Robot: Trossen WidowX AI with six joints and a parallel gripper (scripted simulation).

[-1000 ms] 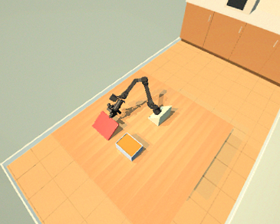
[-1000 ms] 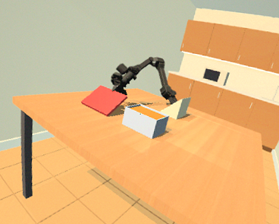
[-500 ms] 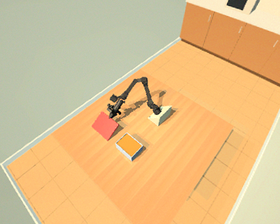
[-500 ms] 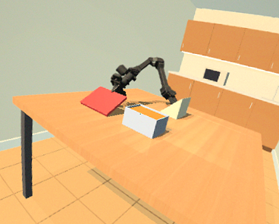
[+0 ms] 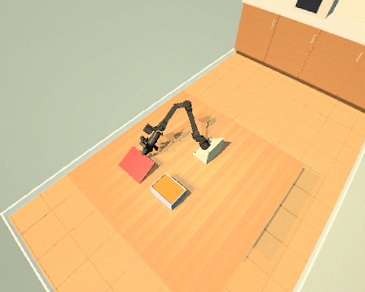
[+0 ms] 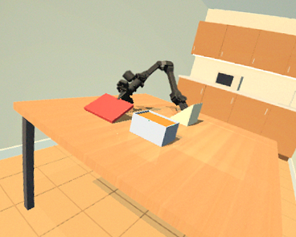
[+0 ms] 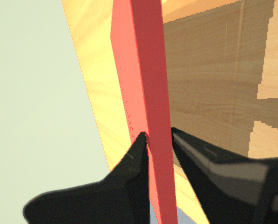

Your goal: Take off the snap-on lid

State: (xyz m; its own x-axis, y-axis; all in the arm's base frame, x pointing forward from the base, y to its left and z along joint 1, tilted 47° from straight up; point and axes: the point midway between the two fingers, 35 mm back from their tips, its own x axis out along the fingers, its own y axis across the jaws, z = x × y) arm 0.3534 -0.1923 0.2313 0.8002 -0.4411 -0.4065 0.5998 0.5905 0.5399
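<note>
My gripper tip is 8 cm short of the lid and 3 cm above it. Also, from my gripper tip: storage box 7 cm ahead, 33 cm to the left, 3 cm below.
</note>
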